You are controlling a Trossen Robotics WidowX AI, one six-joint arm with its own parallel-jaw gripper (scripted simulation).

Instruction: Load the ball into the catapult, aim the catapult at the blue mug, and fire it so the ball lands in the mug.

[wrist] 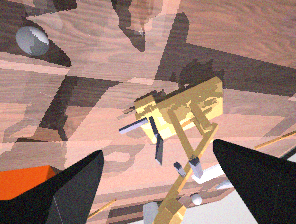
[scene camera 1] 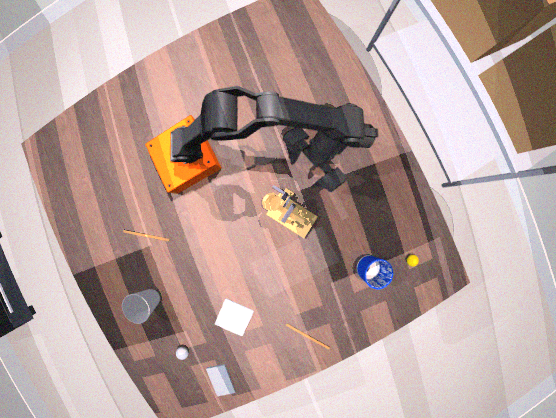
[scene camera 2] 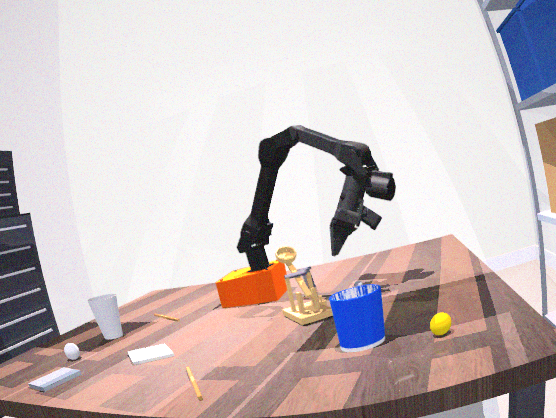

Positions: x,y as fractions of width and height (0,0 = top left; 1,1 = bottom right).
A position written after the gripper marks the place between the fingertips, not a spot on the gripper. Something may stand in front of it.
gripper: wrist 0.54,0.67; scene camera 1 0.54,0.42; scene camera 2 0.60,0.61
blue mug: scene camera 1 0.68,0.66; scene camera 2 0.64,0.75; not seen in the wrist view (out of frame)
